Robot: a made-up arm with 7 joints. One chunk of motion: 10 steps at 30 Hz.
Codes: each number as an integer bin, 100 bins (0 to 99) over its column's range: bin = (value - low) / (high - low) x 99, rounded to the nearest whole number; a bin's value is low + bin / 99 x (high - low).
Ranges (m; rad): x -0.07..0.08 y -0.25..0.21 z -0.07..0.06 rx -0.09..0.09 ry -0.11..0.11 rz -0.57..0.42
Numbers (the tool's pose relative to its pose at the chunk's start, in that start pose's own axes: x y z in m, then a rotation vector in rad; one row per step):
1: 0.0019 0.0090 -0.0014 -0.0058 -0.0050 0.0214
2: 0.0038 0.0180 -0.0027 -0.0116 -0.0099 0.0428
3: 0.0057 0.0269 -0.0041 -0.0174 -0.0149 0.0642
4: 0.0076 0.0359 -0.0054 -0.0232 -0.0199 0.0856
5: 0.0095 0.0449 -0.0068 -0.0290 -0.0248 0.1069
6: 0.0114 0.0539 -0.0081 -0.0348 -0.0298 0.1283
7: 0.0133 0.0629 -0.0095 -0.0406 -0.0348 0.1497
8: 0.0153 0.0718 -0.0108 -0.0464 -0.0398 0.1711
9: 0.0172 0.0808 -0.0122 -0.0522 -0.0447 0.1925
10: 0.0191 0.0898 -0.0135 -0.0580 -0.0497 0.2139
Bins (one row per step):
1: 47 56 52 46 47 59
2: 49 58 51 43 45 61
3: 50 60 50 40 43 63
4: 51 62 49 37 41 66
5: 52 63 48 34 38 68
6: 54 65 47 30 36 70
7: 55 67 46 27 34 72
8: 56 69 45 24 32 74
9: 58 71 44 21 29 76
10: 59 73 43 18 27 78

